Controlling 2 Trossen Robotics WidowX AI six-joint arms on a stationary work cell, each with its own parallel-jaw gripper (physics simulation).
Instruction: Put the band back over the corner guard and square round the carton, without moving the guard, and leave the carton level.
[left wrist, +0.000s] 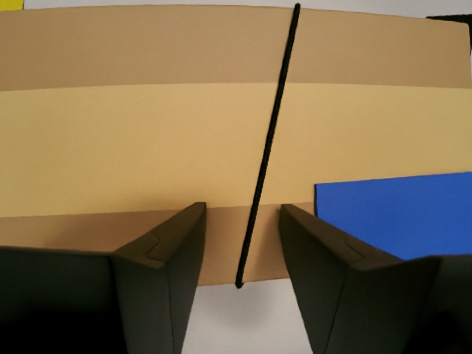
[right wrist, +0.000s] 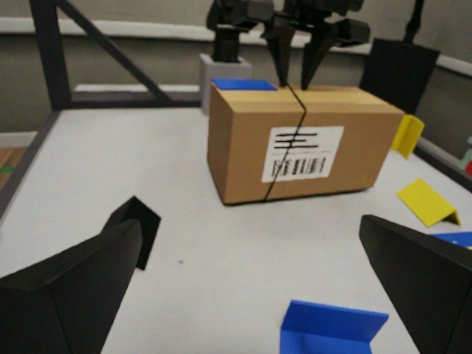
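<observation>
The carton stands flat on the table. A blue corner guard lies over its top edge near one end. The thin black band runs aslant over the top and down the labelled side, beside the guard and not over it. My left gripper is partly open at the carton's top, with the band passing between its fingertips and a gap on each side. My right gripper is wide open and empty, away from the carton. The carton's underside is hidden.
In the right wrist view, a black angled piece stands near the left finger and a blue angle piece lies in front. A yellow angle piece and an upright yellow one are at the right. Dark frame bars edge the table.
</observation>
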